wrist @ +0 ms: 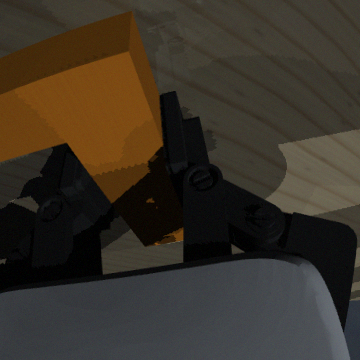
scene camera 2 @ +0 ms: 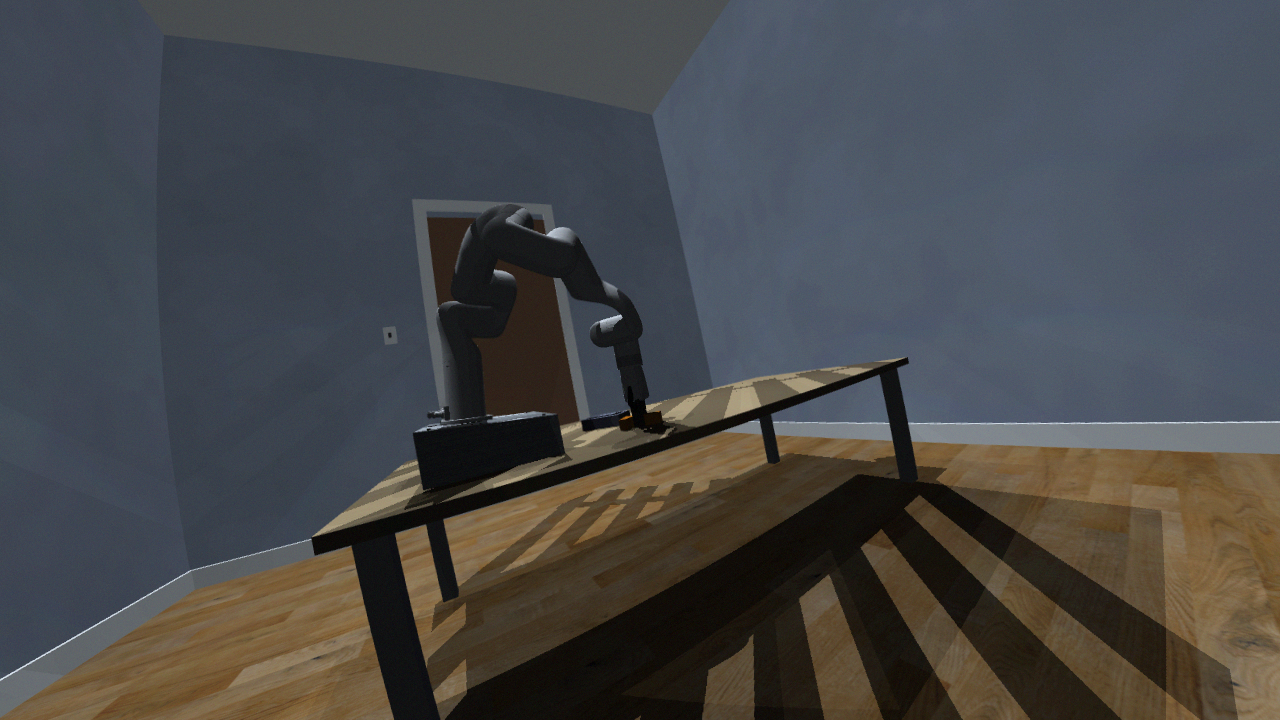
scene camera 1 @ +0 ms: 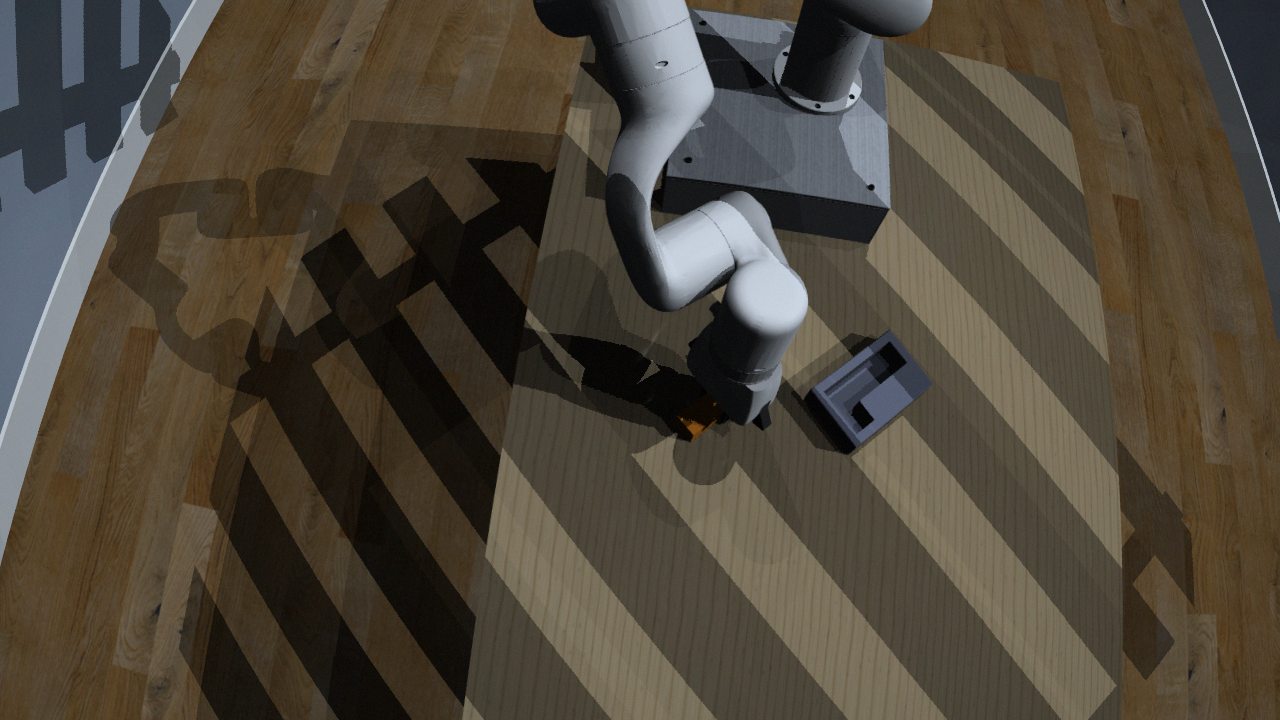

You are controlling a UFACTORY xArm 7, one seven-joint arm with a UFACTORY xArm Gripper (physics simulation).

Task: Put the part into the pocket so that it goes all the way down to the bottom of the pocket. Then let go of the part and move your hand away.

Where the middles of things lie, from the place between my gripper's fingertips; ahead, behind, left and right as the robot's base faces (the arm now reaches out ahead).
I see my gripper 20 mm below the orange L-shaped part [wrist: 92, 87] and 10 mm past it.
